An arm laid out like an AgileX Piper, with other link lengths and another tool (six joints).
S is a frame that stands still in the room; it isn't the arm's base.
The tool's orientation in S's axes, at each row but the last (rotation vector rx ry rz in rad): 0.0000, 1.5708, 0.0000; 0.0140, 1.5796, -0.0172; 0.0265, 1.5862, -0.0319; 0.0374, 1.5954, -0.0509; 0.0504, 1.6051, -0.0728; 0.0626, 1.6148, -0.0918; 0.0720, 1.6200, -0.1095; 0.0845, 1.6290, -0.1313; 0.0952, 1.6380, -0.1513
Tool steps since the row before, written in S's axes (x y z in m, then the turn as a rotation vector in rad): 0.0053, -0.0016, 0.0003, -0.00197, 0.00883, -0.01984; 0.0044, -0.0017, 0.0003, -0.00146, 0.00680, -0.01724; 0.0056, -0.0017, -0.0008, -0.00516, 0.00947, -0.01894; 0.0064, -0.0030, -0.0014, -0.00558, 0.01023, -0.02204; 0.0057, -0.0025, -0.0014, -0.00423, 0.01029, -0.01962; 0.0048, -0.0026, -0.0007, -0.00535, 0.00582, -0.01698; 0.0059, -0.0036, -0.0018, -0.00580, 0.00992, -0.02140; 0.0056, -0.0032, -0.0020, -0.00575, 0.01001, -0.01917; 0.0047, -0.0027, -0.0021, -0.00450, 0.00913, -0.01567
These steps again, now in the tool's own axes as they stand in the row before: -0.0003, -0.0016, 0.0053, 0.01984, 0.00883, -0.00197; -0.0003, -0.0016, 0.0044, 0.01724, 0.00681, -0.00144; 0.0007, -0.0015, 0.0057, 0.01899, 0.00934, -0.00521; 0.0013, -0.0026, 0.0066, 0.02209, 0.01011, -0.00560; 0.0012, -0.0020, 0.0059, 0.01963, 0.01023, -0.00434; 0.0005, -0.0021, 0.0051, 0.01711, 0.00562, -0.00513; 0.0016, -0.0029, 0.0064, 0.02146, 0.00976, -0.00583; 0.0017, -0.0023, 0.0061, 0.01923, 0.00978, -0.00593; 0.0018, -0.0019, 0.0052, 0.01568, 0.00896, -0.00480
